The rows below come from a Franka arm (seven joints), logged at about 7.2 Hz.
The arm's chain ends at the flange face. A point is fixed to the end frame.
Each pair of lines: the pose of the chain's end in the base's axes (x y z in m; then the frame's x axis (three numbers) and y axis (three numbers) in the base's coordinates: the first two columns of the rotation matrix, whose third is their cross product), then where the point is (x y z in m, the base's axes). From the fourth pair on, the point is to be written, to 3 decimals.
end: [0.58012 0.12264 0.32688 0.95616 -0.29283 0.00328 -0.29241 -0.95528 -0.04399]
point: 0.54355 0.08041 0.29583
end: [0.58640 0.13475 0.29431 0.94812 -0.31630 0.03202 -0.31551 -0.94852 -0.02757]
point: 0.54947 0.09269 0.26346
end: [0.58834 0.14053 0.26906 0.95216 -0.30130 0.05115 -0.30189 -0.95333 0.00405]
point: 0.55227 0.09686 0.23945
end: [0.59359 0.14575 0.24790 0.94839 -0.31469 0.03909 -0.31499 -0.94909 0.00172]
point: 0.557 0.103 0.218
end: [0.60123 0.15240 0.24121 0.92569 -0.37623 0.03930 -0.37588 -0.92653 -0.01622]
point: 0.562 0.112 0.211
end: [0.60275 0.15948 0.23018 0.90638 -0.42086 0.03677 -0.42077 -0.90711 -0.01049]
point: 0.561 0.121 0.200
